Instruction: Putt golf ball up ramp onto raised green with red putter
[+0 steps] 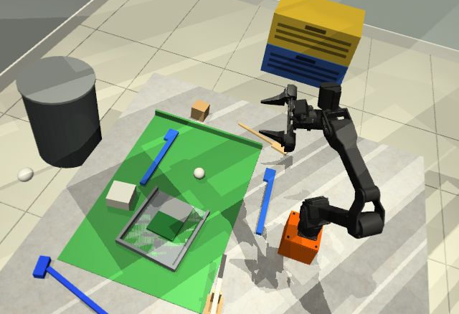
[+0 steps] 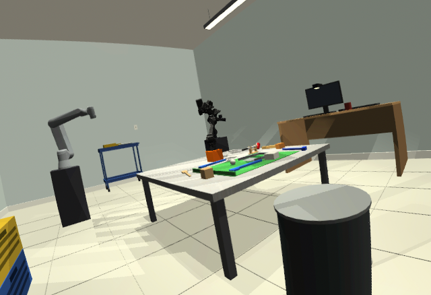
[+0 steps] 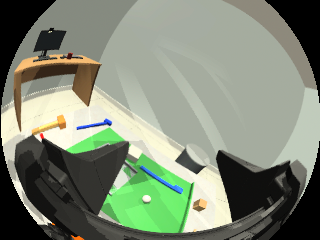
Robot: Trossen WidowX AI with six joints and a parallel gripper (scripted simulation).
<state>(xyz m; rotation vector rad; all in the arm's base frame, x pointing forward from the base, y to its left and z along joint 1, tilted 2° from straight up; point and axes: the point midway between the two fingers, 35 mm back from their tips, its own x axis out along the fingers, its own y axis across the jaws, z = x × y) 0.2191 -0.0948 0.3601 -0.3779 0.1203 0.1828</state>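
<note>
My gripper tip is 40 cm above the red putter, 38 cm to the right of it and 3 cm past it. Also, from my gripper tip: white golf ball 44 cm below, 17 cm ahead, 9 cm to the right; green mat 46 cm below, 23 cm ahead, 2 cm to the left; white block 44 cm below, 40 cm ahead, 10 cm to the left.
</note>
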